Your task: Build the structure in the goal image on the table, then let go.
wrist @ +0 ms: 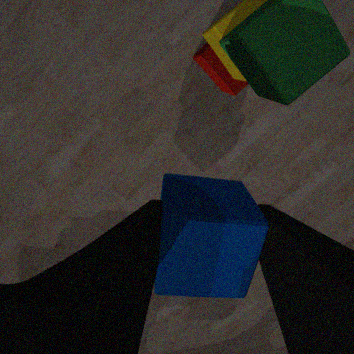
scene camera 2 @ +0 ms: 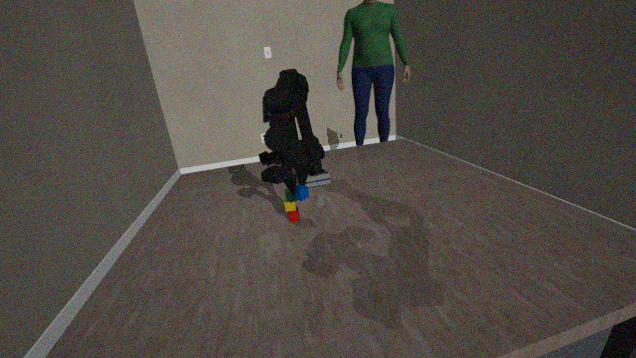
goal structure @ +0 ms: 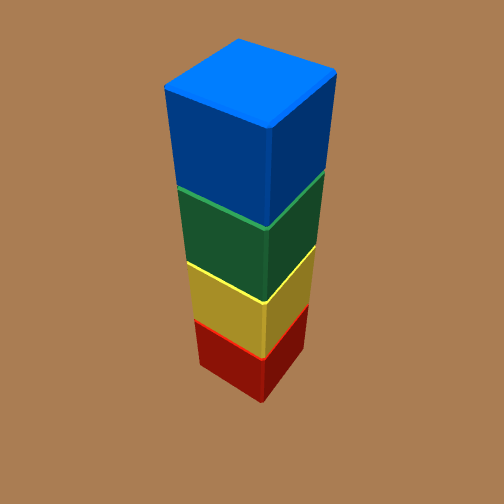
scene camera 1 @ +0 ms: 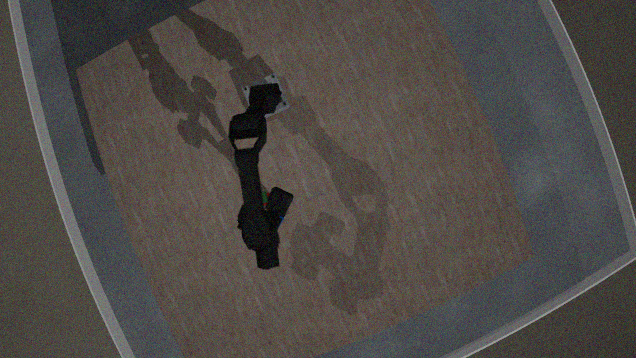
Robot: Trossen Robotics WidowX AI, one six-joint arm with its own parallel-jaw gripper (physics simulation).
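My gripper is shut on a blue cube and holds it above the table; in the scene camera 1 view a sliver of the blue cube shows beside the arm. A stack of three cubes stands close by: a red cube at the bottom, a yellow cube on it, and a green cube on top. The yellow cube sits slightly offset on the red one. In the scene camera 1 view the arm hides most of the stack.
The arm's light base plate is fixed to the wooden table behind the stack. Dark arm shadows fall across the table. A person in a green top stands by the far wall.
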